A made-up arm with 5 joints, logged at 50 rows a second.
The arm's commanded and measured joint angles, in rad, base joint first. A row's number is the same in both.
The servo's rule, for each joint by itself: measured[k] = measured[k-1] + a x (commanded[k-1-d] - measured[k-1]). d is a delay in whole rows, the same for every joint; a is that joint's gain. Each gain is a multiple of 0.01, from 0.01 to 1. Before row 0 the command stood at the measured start. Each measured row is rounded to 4 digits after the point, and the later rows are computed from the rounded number. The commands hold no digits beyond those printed.
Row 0, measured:
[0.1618, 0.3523, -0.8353, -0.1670, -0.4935]
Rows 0 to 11, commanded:
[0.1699, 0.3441, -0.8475, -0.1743, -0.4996]
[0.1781, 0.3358, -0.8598, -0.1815, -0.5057]
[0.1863, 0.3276, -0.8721, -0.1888, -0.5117]
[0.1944, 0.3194, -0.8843, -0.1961, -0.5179]
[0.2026, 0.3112, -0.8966, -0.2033, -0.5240]
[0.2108, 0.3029, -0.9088, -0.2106, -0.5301]
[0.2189, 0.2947, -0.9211, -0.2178, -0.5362]
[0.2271, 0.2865, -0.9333, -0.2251, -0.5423]
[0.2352, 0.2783, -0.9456, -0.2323, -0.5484]
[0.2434, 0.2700, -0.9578, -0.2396, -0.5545]
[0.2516, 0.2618, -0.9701, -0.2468, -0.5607]
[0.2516, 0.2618, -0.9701, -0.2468, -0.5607]
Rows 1 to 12, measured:
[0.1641, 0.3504, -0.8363, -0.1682, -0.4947]
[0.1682, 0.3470, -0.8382, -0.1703, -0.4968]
[0.1734, 0.3425, -0.8409, -0.1733, -0.4996]
[0.1795, 0.3372, -0.8444, -0.1769, -0.5031]
[0.1862, 0.3312, -0.8486, -0.1811, -0.5071]
[0.1933, 0.3247, -0.8534, -0.1858, -0.5115]
[0.2007, 0.3178, -0.8588, -0.1909, -0.5162]
[0.2084, 0.3106, -0.8648, -0.1964, -0.5212]
[0.2162, 0.3032, -0.8713, -0.2021, -0.5264]
[0.2241, 0.2956, -0.8782, -0.2081, -0.5317]
[0.2321, 0.2878, -0.8856, -0.2143, -0.5372]
[0.2378, 0.2818, -0.8924, -0.2195, -0.5417]
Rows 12 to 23, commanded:
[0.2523, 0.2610, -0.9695, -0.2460, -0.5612]
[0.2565, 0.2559, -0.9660, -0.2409, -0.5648]
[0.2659, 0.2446, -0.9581, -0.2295, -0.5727]
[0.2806, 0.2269, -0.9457, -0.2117, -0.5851]
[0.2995, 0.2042, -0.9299, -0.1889, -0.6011]
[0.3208, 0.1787, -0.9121, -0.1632, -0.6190]
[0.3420, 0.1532, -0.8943, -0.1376, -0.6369]
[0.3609, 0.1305, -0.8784, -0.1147, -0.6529]
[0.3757, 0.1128, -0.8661, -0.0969, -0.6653]
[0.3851, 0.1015, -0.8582, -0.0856, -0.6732]
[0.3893, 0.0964, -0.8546, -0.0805, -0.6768]
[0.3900, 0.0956, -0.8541, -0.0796, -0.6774]
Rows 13 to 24, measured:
[0.2420, 0.2770, -0.8986, -0.2237, -0.5454]
[0.2462, 0.2721, -0.9040, -0.2265, -0.5491]
[0.2519, 0.2658, -0.9083, -0.2270, -0.5536]
[0.2602, 0.2569, -0.9113, -0.2246, -0.5596]
[0.2716, 0.2448, -0.9128, -0.2189, -0.5675]
[0.2859, 0.2296, -0.9127, -0.2100, -0.5773]
[0.3022, 0.2120, -0.9112, -0.1984, -0.5886]
[0.3192, 0.1933, -0.9086, -0.1850, -0.6008]
[0.3356, 0.1748, -0.9052, -0.1709, -0.6131]
[0.3500, 0.1579, -0.9014, -0.1573, -0.6245]
[0.3614, 0.1438, -0.8977, -0.1450, -0.6344]
[0.3697, 0.1327, -0.8942, -0.1345, -0.6426]

